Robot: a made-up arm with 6 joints.
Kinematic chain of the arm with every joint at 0, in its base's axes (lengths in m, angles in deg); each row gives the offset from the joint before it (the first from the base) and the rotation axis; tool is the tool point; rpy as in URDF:
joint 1: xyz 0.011 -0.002 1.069 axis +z
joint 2: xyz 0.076 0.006 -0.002 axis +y
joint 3: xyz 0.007 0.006 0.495 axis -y
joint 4: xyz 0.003 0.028 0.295 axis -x
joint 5: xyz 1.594 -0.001 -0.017 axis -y
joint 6: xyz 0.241 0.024 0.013 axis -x
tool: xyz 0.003 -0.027 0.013 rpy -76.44 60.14 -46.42
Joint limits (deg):
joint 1: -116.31..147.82
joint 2: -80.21..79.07
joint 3: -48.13..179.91
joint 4: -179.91..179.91
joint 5: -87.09..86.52
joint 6: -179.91..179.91
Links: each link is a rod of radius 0.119 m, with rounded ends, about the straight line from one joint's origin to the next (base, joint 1, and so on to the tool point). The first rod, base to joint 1, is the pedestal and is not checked.
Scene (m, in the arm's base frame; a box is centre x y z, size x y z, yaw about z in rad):
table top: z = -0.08
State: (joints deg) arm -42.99 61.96 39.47 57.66 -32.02 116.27
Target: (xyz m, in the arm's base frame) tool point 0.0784 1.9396 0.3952
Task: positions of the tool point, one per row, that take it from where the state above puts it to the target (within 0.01 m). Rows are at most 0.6 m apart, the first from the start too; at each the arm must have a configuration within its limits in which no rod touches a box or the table.
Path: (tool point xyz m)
1: 1.9692 -1.0989 0.7294
2: 2.1543 -0.5606 0.6856
3: 2.1936 0.0000 0.6417
4: 2.0888 0.5433 0.5987
5: 1.8513 1.0332 0.5564
6: 1.5015 1.4382 0.5152
7: 1.0670 1.7333 0.4741
8: 0.5807 1.9027 0.4341
9: 0.0783 1.9395 0.3951

